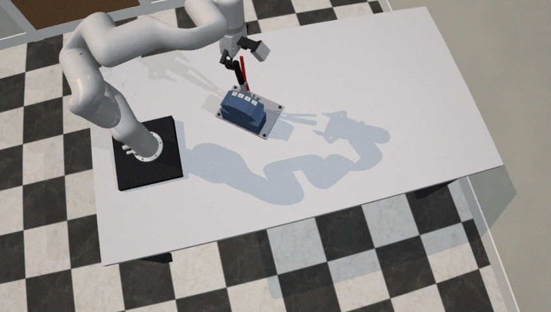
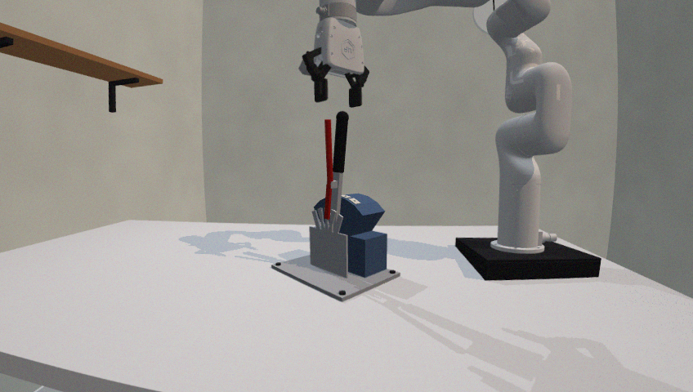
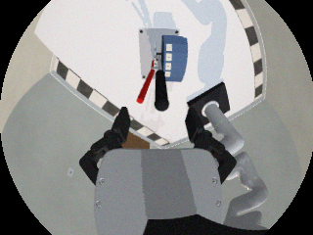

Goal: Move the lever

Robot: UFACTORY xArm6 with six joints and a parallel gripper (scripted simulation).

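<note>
The red bar is 170 mm below my hand and 20 mm ahead of it.
</note>
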